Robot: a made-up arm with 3 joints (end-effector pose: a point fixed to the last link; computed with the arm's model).
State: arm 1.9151 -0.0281 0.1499
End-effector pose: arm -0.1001 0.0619 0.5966 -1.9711 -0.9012 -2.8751
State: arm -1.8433 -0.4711 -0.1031
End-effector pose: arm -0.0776 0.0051 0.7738 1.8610 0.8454 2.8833
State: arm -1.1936 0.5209 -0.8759
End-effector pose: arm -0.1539 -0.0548 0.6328 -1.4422 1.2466 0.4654
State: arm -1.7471 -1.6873 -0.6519
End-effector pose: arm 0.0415 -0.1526 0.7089 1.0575 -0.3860 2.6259
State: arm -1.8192 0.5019 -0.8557
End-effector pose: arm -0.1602 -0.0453 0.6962 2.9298 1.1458 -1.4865
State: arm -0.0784 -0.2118 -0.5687
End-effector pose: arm -0.0937 -0.0597 0.5823 -0.5148 0.1385 1.8158
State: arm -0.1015 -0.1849 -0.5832
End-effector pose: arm -0.0962 -0.0587 0.5828 -0.5176 0.1607 1.7880
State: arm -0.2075 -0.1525 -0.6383
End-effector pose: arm -0.0990 -0.0636 0.5870 -0.5166 0.2591 1.7547
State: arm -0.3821 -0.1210 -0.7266
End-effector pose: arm -0.1013 -0.0739 0.5958 -0.5137 0.4239 1.7334
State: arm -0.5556 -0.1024 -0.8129
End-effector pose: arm -0.1020 -0.0850 0.6072 -0.5023 0.5877 1.7424
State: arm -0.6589 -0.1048 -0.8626
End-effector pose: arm -0.1010 -0.0921 0.6156 -0.4799 0.6802 1.7740
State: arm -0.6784 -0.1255 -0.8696
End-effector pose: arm -0.0991 -0.0949 0.6180 -0.4593 0.6895 1.8052
